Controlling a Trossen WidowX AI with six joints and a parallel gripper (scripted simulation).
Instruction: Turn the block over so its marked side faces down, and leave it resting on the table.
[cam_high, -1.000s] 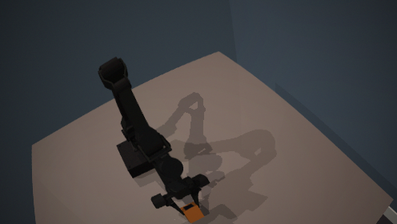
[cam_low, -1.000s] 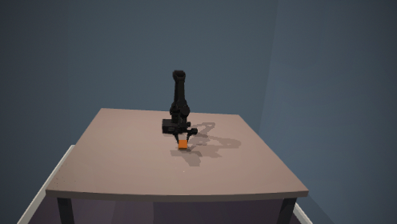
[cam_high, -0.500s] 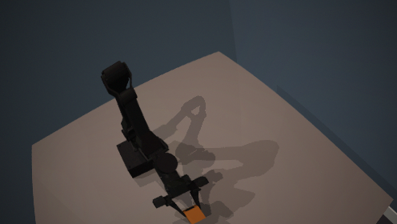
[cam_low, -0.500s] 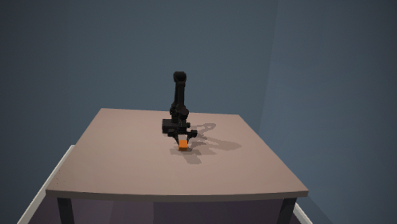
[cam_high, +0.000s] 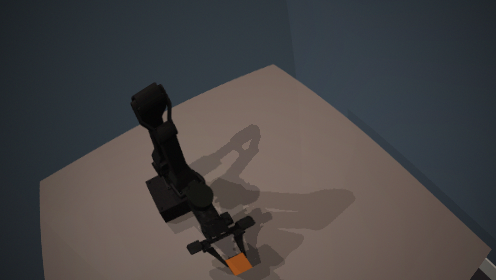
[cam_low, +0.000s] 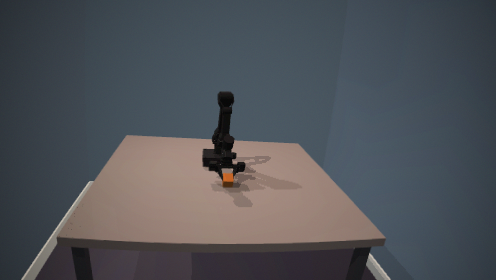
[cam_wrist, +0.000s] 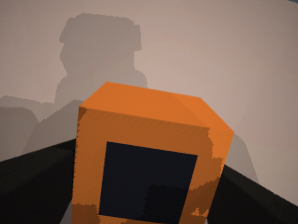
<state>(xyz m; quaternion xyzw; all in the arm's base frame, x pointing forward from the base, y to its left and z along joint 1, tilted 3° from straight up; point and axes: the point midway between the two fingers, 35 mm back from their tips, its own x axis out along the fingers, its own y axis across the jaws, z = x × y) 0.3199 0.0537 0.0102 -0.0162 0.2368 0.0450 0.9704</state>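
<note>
My gripper tip is now 1 cm past the orange block.
</note>
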